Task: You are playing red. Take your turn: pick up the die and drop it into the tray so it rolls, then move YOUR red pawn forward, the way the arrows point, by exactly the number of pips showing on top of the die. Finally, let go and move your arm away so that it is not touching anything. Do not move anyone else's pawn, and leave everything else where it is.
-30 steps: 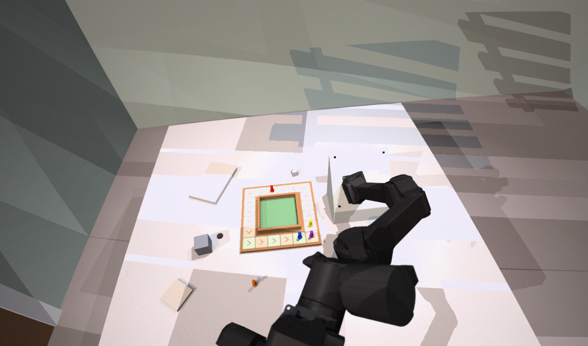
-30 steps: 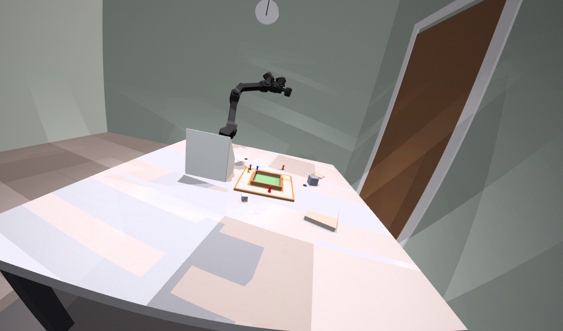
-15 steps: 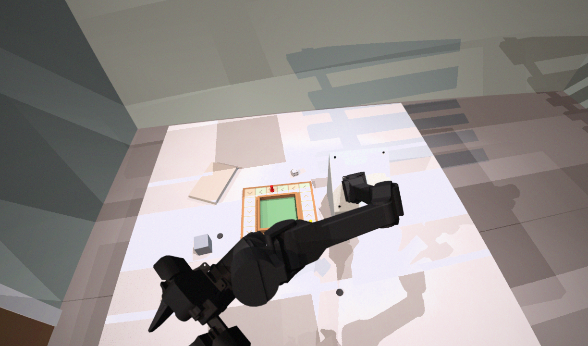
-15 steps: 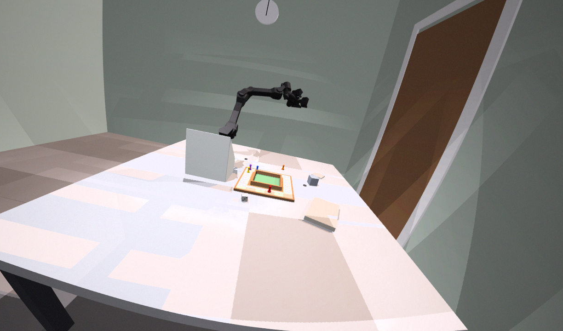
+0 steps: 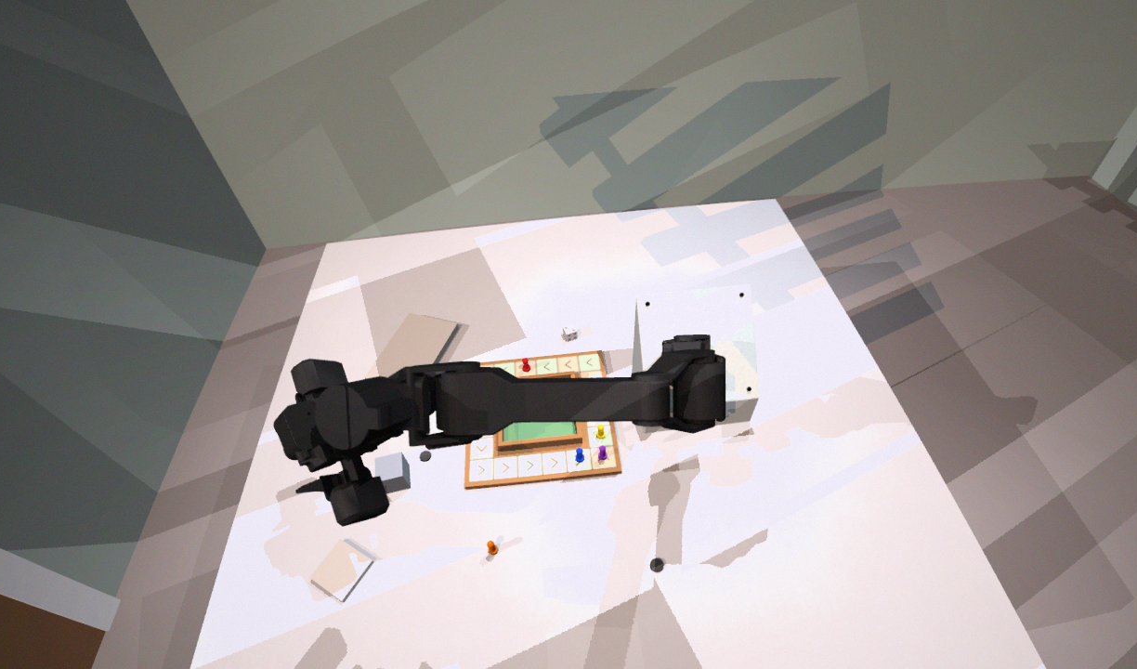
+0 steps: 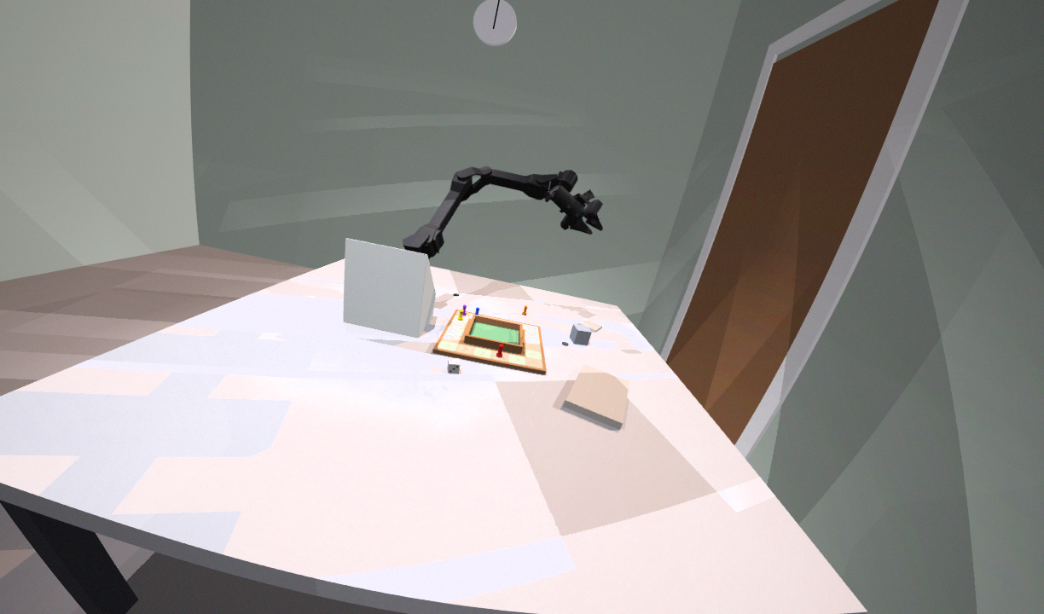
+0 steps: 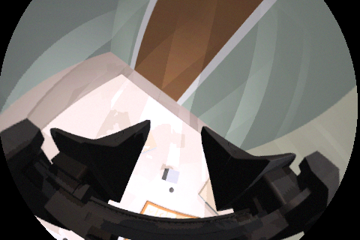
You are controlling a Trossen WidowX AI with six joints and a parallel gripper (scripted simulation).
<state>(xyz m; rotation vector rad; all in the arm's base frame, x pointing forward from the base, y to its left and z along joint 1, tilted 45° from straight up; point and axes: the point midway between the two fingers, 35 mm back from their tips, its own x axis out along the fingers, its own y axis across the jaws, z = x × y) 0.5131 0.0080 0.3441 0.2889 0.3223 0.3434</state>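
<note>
Now: gripper tip 37 cm past the white die, 46 cm to the left of it and 34 cm above it. Also, from my gripper tip: orange pawn: 18 cm behind, 33 cm below; then green tray: 28 cm behind, 26 cm to the right, 34 cm below; then blue pawn: 35 cm behind, 15 cm to the right, 32 cm below.
</note>
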